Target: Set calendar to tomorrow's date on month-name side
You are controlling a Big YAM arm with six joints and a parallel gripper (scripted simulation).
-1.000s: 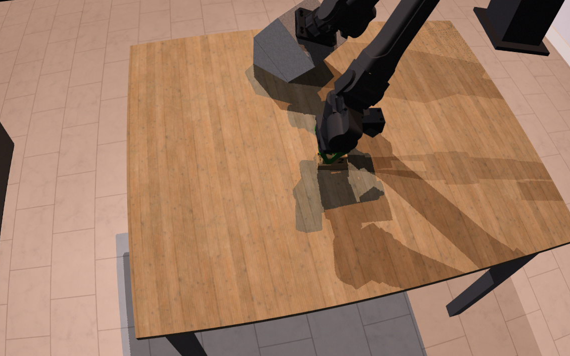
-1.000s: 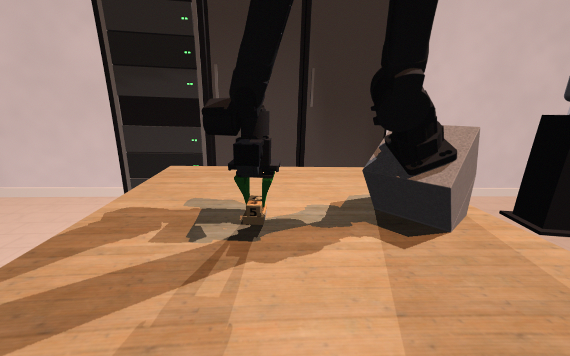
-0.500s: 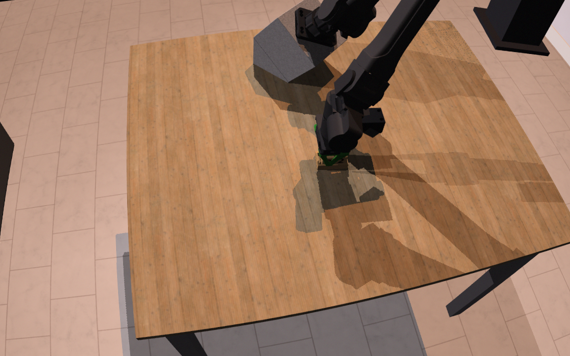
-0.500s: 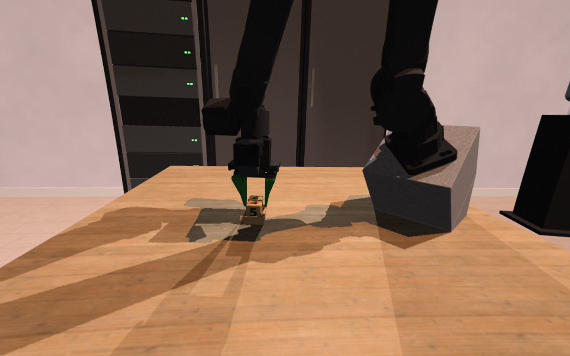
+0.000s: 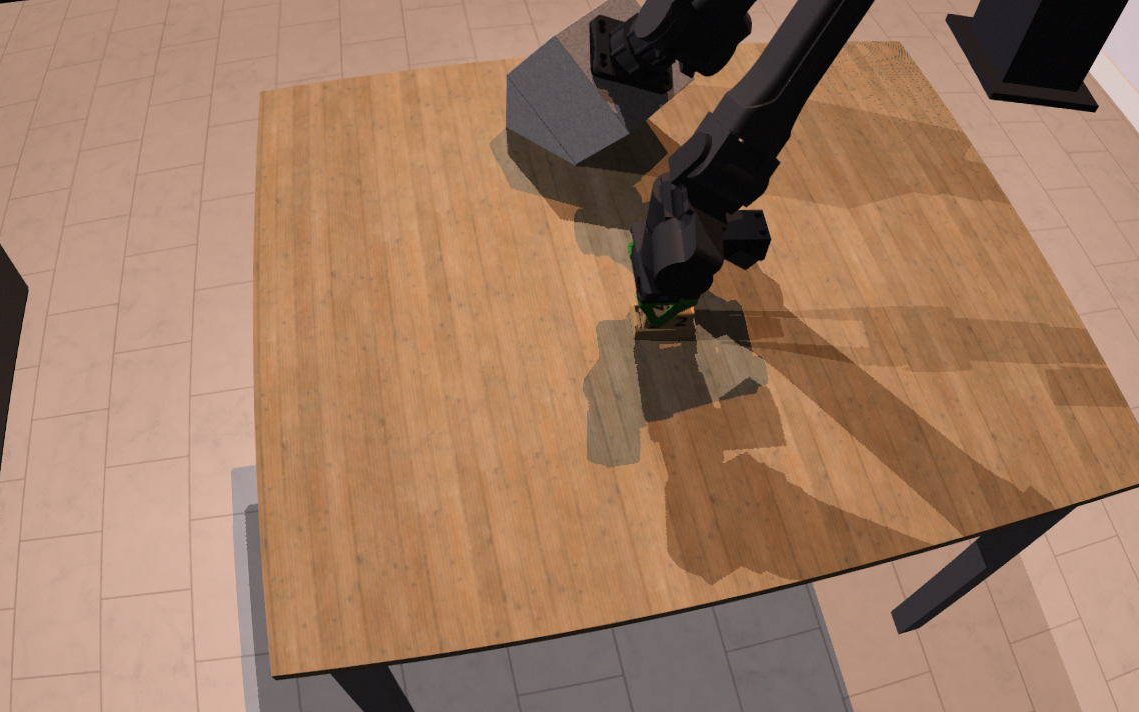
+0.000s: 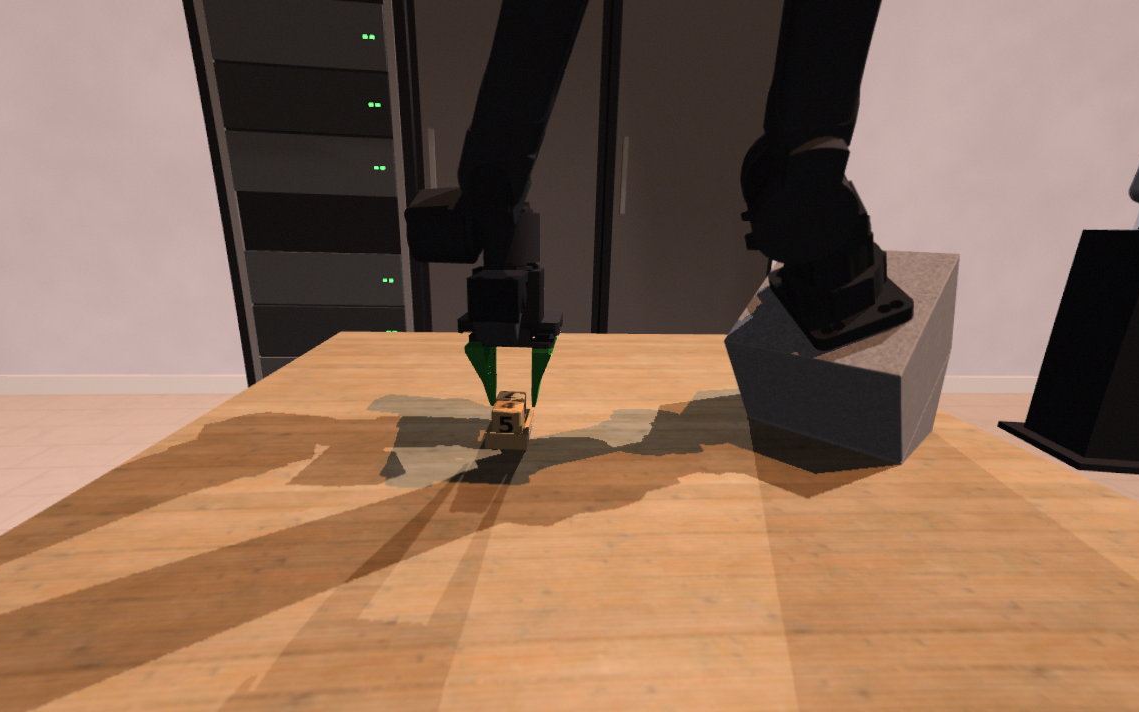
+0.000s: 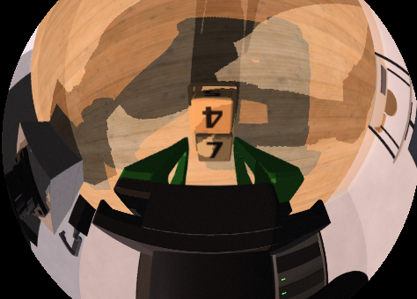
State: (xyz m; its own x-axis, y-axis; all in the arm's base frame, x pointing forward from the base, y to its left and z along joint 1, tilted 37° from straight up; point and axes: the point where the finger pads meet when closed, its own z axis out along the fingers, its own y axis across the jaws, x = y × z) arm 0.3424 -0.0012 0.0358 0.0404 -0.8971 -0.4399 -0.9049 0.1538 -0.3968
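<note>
Now: hand 3 cm to the right of the cube and 1 cm above it. Also, from my hand: wooden calendar tray 3 cm below, 1 cm to the left.
</note>
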